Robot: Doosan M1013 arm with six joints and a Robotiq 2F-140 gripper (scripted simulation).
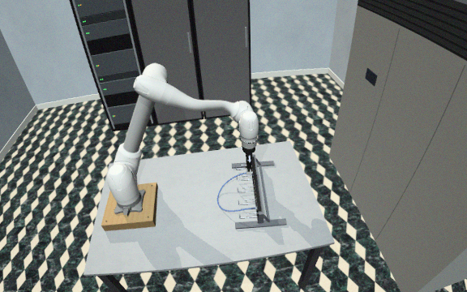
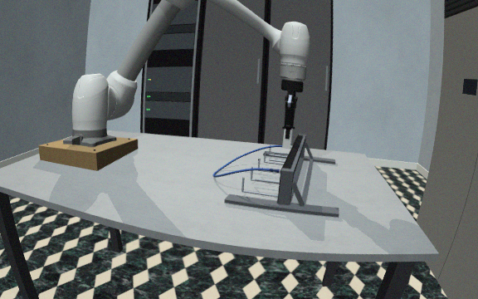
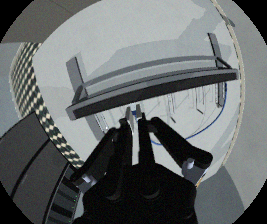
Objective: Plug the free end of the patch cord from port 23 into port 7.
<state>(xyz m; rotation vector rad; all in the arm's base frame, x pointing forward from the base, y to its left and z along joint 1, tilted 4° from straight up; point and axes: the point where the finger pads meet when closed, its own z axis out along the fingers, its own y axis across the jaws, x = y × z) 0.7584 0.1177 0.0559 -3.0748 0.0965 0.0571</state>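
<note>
Right now the plug is 3 cm below my hand and 1 cm ahead of it.
</note>
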